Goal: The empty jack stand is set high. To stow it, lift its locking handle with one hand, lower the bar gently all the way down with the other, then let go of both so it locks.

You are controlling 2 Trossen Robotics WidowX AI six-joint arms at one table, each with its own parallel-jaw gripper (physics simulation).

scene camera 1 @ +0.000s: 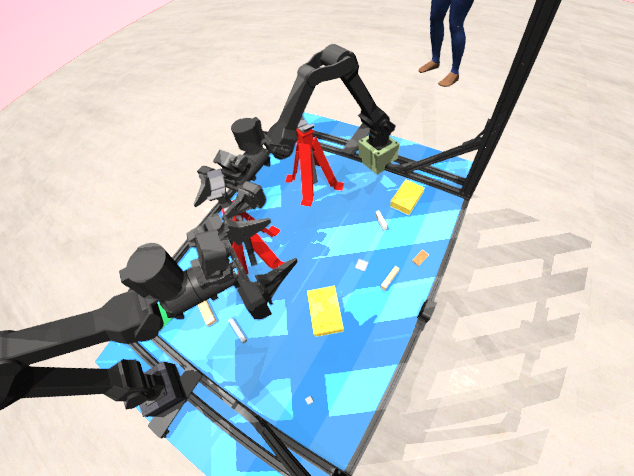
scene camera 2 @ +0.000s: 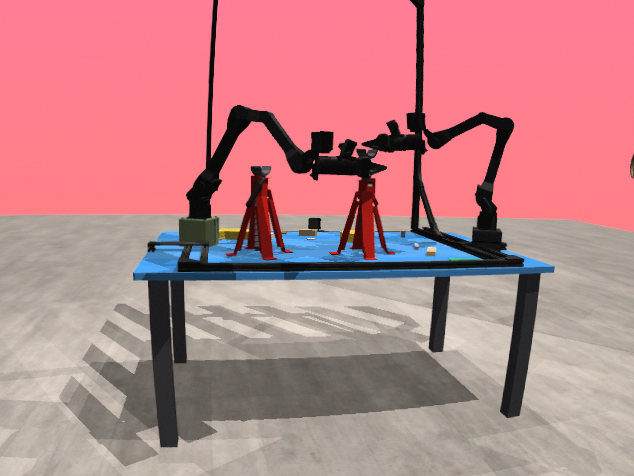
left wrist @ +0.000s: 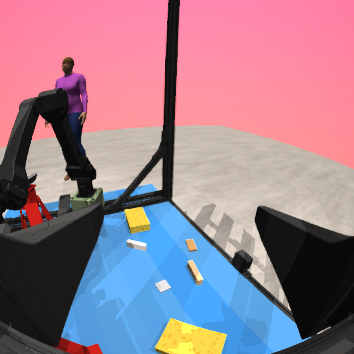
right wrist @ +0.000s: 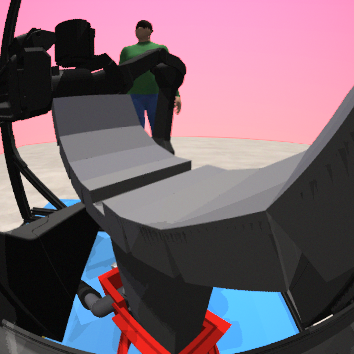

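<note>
The red jack stand (scene camera 1: 263,248) (scene camera 2: 367,215) (right wrist: 120,322) stands upright with its grey bar (right wrist: 160,290) raised and a curved saddle (scene camera 1: 216,184) (scene camera 2: 366,152) (right wrist: 150,175) on top. Its locking handle (right wrist: 100,304) sticks out on the left in the right wrist view. My right gripper (scene camera 1: 223,197) (scene camera 2: 382,168) is open, its fingers around the upper bar just below the saddle; whether they touch it I cannot tell. My left gripper (scene camera 1: 282,241) (scene camera 2: 364,143) (left wrist: 181,213) is open and empty, at about saddle height, on the table-centre side of the stand.
A second red stand (scene camera 1: 306,158) (scene camera 2: 261,204) (left wrist: 34,207) with a low saddle stands near the right arm. Yellow sponges (scene camera 1: 325,309) (scene camera 1: 407,196) and several small blocks lie on the blue table (scene camera 2: 327,275). A black frame (scene camera 2: 327,265) runs along the edges.
</note>
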